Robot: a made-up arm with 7 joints.
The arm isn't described. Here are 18 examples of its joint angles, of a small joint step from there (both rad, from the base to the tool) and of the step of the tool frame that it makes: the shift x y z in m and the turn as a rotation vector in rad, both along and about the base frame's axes.
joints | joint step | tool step
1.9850 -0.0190 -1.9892 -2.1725 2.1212 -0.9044 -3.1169 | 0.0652 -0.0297 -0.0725 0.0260 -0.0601 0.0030 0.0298 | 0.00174 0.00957 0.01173 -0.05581 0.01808 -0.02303
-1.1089 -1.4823 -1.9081 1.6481 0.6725 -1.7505 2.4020 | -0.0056 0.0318 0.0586 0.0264 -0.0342 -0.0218 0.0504 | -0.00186 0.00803 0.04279 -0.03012 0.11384 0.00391
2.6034 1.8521 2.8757 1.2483 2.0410 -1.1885 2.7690 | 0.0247 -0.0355 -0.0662 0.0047 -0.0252 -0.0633 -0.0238 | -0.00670 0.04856 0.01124 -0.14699 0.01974 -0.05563
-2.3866 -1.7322 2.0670 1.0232 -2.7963 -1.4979 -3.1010 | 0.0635 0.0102 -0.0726 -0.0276 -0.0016 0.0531 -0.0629 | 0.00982 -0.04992 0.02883 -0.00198 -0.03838 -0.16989
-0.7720 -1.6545 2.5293 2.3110 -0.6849 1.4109 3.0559 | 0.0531 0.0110 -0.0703 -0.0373 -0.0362 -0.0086 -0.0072 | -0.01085 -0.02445 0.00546 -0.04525 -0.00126 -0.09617
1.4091 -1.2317 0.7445 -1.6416 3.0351 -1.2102 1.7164 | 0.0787 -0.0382 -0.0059 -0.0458 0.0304 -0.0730 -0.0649 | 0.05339 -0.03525 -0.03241 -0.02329 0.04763 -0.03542
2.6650 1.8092 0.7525 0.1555 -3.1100 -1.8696 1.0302 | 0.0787 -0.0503 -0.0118 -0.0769 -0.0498 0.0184 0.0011 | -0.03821 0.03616 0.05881 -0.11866 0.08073 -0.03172
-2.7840 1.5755 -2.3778 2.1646 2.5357 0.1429 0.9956 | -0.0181 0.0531 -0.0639 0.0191 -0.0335 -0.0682 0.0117 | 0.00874 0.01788 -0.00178 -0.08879 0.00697 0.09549
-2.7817 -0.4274 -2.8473 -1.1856 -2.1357 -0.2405 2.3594 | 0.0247 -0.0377 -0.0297 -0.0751 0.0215 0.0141 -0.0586 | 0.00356 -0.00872 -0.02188 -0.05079 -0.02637 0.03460
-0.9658 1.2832 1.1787 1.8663 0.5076 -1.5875 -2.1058 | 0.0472 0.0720 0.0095 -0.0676 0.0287 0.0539 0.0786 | 0.02994 -0.01682 -0.03655 -0.14398 -0.03078 0.00285
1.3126 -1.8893 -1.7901 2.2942 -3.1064 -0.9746 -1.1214 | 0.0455 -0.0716 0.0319 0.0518 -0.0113 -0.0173 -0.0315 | -0.00260 -0.03047 0.00199 -0.05926 -0.10687 -0.08410
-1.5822 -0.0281 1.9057 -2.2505 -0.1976 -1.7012 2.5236 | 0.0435 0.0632 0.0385 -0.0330 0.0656 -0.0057 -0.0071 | 0.01735 0.03713 -0.01178 -0.02605 -0.05608 -0.04371
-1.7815 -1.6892 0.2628 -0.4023 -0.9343 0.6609 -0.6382 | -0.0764 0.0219 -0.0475 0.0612 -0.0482 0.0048 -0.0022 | 0.08983 0.00362 0.04388 -0.06472 -0.11118 0.06129
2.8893 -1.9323 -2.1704 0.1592 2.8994 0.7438 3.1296 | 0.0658 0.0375 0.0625 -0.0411 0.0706 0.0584 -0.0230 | 0.02212 -0.03808 0.04899 -0.05814 -0.09765 0.05943
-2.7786 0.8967 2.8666 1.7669 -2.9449 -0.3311 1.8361 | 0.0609 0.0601 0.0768 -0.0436 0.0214 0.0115 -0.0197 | -0.05078 -0.00981 0.01641 0.02039 -0.13351 -0.10096
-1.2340 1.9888 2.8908 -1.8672 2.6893 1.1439 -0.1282 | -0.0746 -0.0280 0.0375 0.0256 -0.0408 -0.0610 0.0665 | -0.00285 0.01109 -0.01289 0.11302 -0.06795 0.04210
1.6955 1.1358 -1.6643 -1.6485 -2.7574 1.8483 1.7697 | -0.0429 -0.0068 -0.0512 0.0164 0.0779 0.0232 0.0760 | 0.01688 -0.03119 -0.00480 0.03715 -0.11773 0.06475
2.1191 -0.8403 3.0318 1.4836 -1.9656 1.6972 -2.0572 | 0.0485 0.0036 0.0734 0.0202 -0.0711 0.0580 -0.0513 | 0.05844 -0.03274 -0.00118 -0.01411 0.05661 -0.08522
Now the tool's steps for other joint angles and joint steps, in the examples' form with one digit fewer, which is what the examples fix.
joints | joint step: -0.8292 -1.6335 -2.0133 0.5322 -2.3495 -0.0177 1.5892 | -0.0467 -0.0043 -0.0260 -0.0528 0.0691 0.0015 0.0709
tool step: 0.0379 -0.0621 -0.0010 0.0922 0.0394 0.1307
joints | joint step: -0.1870 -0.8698 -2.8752 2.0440 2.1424 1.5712 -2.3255 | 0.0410 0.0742 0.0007 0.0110 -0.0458 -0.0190 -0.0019
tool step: 0.0137 0.0272 0.0375 -0.0411 0.0625 -0.0838
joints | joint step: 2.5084 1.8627 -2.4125 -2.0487 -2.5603 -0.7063 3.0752 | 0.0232 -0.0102 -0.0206 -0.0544 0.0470 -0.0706 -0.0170
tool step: 0.0234 0.0011 0.0095 -0.0659 -0.0422 -0.0434
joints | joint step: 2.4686 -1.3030 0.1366 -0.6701 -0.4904 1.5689 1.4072 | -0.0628 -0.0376 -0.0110 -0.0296 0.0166 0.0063 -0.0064
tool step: -0.0397 0.0482 -0.0476 -0.0409 0.0442 0.0722
